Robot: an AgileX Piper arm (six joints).
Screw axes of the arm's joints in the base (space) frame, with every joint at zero. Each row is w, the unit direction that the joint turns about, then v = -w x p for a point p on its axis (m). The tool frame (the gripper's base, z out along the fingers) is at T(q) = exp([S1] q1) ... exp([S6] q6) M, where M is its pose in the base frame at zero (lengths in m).
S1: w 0 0 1 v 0.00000 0.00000 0.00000
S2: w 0 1 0 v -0.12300 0.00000 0.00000
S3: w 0 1 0 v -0.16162 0.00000 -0.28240
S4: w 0.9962 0 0.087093 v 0.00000 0.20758 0.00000
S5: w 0 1 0 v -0.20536 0.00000 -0.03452
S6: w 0.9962 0 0.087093 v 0.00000 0.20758 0.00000
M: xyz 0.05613 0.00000 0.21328 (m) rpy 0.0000 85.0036 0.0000 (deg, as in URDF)
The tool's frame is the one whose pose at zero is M.
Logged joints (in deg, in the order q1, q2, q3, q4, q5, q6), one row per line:
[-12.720, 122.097, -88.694, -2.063, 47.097, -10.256]
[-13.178, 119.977, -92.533, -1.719, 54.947, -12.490]
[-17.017, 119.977, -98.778, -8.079, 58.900, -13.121]
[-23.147, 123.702, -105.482, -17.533, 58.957, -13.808]
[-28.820, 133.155, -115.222, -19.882, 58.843, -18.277]
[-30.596, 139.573, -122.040, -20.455, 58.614, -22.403]
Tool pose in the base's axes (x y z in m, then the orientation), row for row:
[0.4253, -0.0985, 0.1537, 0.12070, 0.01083, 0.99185, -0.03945]
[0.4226, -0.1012, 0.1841, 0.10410, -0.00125, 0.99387, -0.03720]
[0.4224, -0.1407, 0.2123, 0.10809, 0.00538, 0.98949, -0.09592]
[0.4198, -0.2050, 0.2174, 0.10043, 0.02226, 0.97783, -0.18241]
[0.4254, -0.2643, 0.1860, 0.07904, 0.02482, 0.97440, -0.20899]
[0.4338, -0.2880, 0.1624, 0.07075, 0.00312, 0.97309, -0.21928]
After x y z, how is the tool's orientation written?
As a quaternion, w x y z.
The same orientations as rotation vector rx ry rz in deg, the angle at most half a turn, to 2 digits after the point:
[1.81, 165.99, -6.60]
[-0.21, 167.93, -6.29]
[0.91, 166.81, -16.17]
[3.77, 165.57, -30.89]
[4.26, 167.08, -35.84]
[0.54, 167.68, -37.79]

